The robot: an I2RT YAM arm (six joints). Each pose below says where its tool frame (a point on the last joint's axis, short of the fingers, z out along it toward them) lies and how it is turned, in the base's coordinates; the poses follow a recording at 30 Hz.
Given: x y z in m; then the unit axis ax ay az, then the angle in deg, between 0 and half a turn.
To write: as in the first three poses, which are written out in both.
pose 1, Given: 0.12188, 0.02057, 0.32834, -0.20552, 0.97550, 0.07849, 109.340
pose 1, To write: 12.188, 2.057, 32.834, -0.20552, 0.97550, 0.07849, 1.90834
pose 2, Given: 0.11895, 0.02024, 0.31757, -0.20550, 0.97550, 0.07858, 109.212
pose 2, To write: 11.895, 2.024, 31.757, -0.20550, 0.97550, 0.07858, 1.90611
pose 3, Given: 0.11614, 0.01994, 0.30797, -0.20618, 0.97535, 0.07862, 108.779
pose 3, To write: 11.614, 1.994, 30.797, -0.20618, 0.97535, 0.07862, 1.89855
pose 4, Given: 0.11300, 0.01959, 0.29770, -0.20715, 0.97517, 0.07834, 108.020
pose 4, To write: 11.300, 1.959, 29.770, -0.20715, 0.97517, 0.07834, 1.88530
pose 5, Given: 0.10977, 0.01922, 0.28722, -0.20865, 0.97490, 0.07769, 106.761
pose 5, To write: 10.977, 1.922, 28.722, -0.20865, 0.97490, 0.07769, 1.86333
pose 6, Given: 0.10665, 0.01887, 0.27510, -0.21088, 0.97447, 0.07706, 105.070
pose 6, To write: 10.665, 1.887, 27.510, -0.21088, 0.97447, 0.07706, 1.83382
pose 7, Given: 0.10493, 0.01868, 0.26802, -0.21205, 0.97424, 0.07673, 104.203
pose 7, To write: 10.493, 1.868, 26.802, -0.21205, 0.97424, 0.07673, 1.81869
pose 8, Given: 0.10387, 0.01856, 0.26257, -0.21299, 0.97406, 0.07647, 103.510
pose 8, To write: 10.387, 1.856, 26.257, -0.21299, 0.97406, 0.07647, 1.80659
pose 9, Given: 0.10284, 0.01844, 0.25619, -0.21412, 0.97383, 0.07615, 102.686
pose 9, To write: 10.284, 1.844, 25.619, -0.21412, 0.97383, 0.07615, 1.79221
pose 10, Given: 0.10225, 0.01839, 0.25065, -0.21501, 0.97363, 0.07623, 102.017
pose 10, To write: 10.225, 1.839, 25.065, -0.21501, 0.97363, 0.07623, 1.78053
